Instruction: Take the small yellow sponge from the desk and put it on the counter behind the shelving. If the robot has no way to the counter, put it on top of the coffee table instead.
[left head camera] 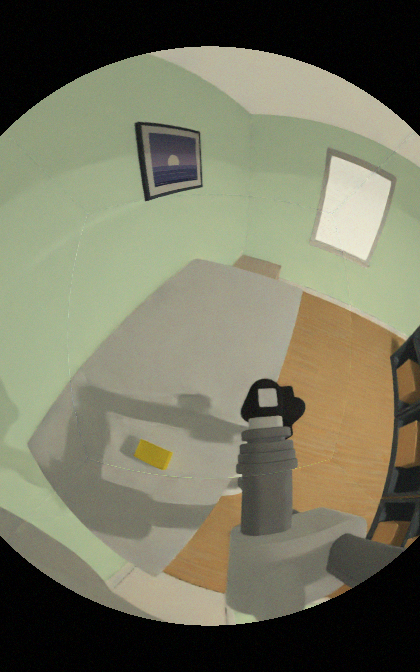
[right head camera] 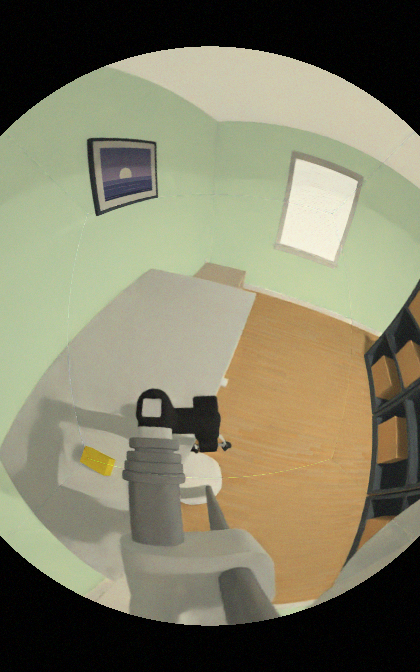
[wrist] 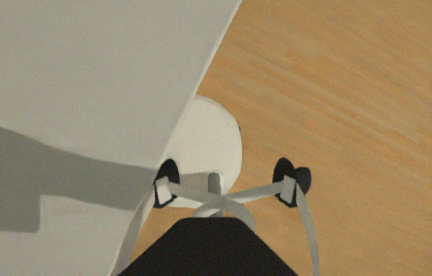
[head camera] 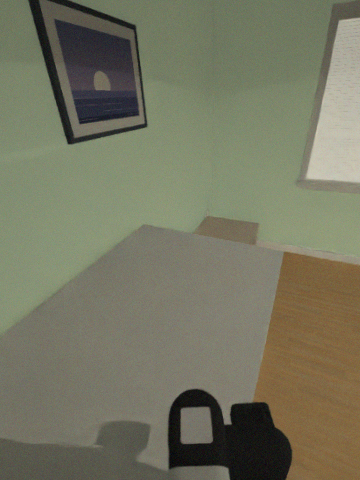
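Seen in the pictures: gripper, fingertip midpoint: (wrist: 226,174); robot's base, link origin: (wrist: 188,144).
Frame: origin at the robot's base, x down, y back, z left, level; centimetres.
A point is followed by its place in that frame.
Observation:
A small yellow sponge (left head camera: 153,454) (right head camera: 97,461) lies flat on the grey desk (head camera: 165,310) @(x -92.3, y -63.1, z 7.8 cm) (left head camera: 200,330) (right head camera: 165,330) (wrist: 90,65) @(x -92.3, y -25.5, z -2.3 cm), toward its near left part in both side head views. My gripper (right head camera: 211,446) (wrist: 226,174) @(x -84.0, y -15.9, z -10.8 cm) points down, open and empty, above the desk's long edge, to the right of the sponge. In the wrist view one fingertip is over the desk edge and the other over the floor. The sponge does not show in the wrist view. The counter and the coffee table cannot be made out with certainty.
Dark shelving (left head camera: 395,415) (right head camera: 372,425) with brown boxes stands at the right. A round white seat (right head camera: 202,477) (wrist: 210,135) @(x -18.7, y -7.3, z -9.0 cm) stands partly under the desk edge, below my gripper. A low brown box-like piece (head camera: 230,230) @(x -42.3, y -202.5, z -44.3 cm) (left head camera: 260,266) (right head camera: 221,275) stands in the far corner beyond the desk.

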